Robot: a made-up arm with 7 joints.
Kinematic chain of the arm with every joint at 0, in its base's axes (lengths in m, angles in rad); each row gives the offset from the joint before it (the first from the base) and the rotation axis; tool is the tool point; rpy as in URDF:
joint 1: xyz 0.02 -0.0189 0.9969 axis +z
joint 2: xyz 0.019 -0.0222 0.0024 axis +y
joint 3: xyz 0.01 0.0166 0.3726 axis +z
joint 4: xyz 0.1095 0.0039 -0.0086 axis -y
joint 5: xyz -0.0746 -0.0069 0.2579 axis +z
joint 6: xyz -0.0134 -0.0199 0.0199 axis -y
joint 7: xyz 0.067 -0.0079 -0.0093 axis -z
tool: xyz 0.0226 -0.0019 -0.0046 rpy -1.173 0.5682 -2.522
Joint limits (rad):
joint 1: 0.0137..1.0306
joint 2: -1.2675..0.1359
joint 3: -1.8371..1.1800
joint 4: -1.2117..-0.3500
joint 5: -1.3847..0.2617
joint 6: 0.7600..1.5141
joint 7: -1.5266..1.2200
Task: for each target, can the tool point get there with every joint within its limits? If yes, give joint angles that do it. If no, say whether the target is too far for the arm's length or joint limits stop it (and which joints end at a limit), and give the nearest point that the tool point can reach.
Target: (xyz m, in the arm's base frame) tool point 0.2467 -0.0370 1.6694
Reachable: yes | joints 0.7461 -0.3617 -0.2968 -1.0746 -0.8018 0.9982 -0.3754
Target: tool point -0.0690 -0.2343 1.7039
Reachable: yes | joints 0.2433 -0.1878 -1.4724 -0.4383 -1.0909 1.1506 0.2623
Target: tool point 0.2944 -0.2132 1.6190
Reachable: yes | joints 0.1544 -0.0861 -0.6157 -0.8851 -0.3524 0.8628 -0.7625
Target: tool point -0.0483 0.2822 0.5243
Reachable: no: joint limits stop it (at a limit: joint 1, joint 2, joint 3, joint 4, joint 5, joint 6) | nearest point -0.3969 0.3377 1.2989 | short by 0.851 m
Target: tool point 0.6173 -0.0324 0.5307
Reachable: no: joint limits stop it (at a limit: joint 1, joint 2, joint 4, joint 5, joint 6) | nearest point 0.5258 -0.0282 1.4234 | short by 0.897 m
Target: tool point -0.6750 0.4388 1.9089
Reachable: no: too far | nearest point -0.4025 0.2299 1.5624 | short by 0.488 m
